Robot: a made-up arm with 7 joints. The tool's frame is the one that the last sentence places.
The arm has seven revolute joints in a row. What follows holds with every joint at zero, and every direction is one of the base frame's.
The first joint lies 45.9 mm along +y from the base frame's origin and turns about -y.
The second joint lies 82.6 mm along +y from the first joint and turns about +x.
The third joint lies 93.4 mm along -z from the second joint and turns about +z.
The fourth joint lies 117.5 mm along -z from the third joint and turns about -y.
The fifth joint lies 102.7 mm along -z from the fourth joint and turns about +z.
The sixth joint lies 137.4 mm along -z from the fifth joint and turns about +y.
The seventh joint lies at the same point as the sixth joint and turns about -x.
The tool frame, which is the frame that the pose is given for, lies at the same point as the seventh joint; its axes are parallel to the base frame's.
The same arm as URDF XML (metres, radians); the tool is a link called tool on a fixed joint. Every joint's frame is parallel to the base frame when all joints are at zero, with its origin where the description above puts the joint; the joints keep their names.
<robot name="arm">
  <joint name="tool_fixed" type="fixed">
    <parent link="link7"/>
    <child link="tool"/>
    <origin xyz="0 0 0" rpy="0 0 0"/>
  </joint>
  <joint name="joint 7" type="continuous">
    <parent link="link6"/>
    <child link="link7"/>
    <origin xyz="0 0 0" rpy="0 0 0"/>
    <axis xyz="-1 0 0"/>
  </joint>
  <joint name="joint 6" type="continuous">
    <parent link="link5"/>
    <child link="link6"/>
    <origin xyz="0 0 -0.1374" rpy="0 0 0"/>
    <axis xyz="0 1 0"/>
  </joint>
  <joint name="joint 5" type="continuous">
    <parent link="link4"/>
    <child link="link5"/>
    <origin xyz="0 0 -0.1027" rpy="0 0 0"/>
    <axis xyz="0 0 1"/>
  </joint>
  <joint name="joint 4" type="continuous">
    <parent link="link3"/>
    <child link="link4"/>
    <origin xyz="0 0 -0.1175" rpy="0 0 0"/>
    <axis xyz="0 -1 0"/>
  </joint>
  <joint name="joint 3" type="continuous">
    <parent link="link2"/>
    <child link="link3"/>
    <origin xyz="0 0 -0.0934" rpy="0 0 0"/>
    <axis xyz="0 0 1"/>
  </joint>
  <joint name="joint 2" type="continuous">
    <parent link="link1"/>
    <child link="link2"/>
    <origin xyz="0 0.0826 0" rpy="0 0 0"/>
    <axis xyz="1 0 0"/>
  </joint>
  <joint name="joint 1" type="continuous">
    <parent link="base_link"/>
    <child link="link1"/>
    <origin xyz="0 0.0459 0" rpy="0 0 0"/>
    <axis xyz="0 -1 0"/>
  </joint>
  <link name="base_link"/>
  <link name="link1"/>
  <link name="link2"/>
  <link name="link3"/>
  <link name="link4"/>
  <link name="link5"/>
  <link name="link6"/>
  <link name="link7"/>
  <link name="tool"/>
</robot>

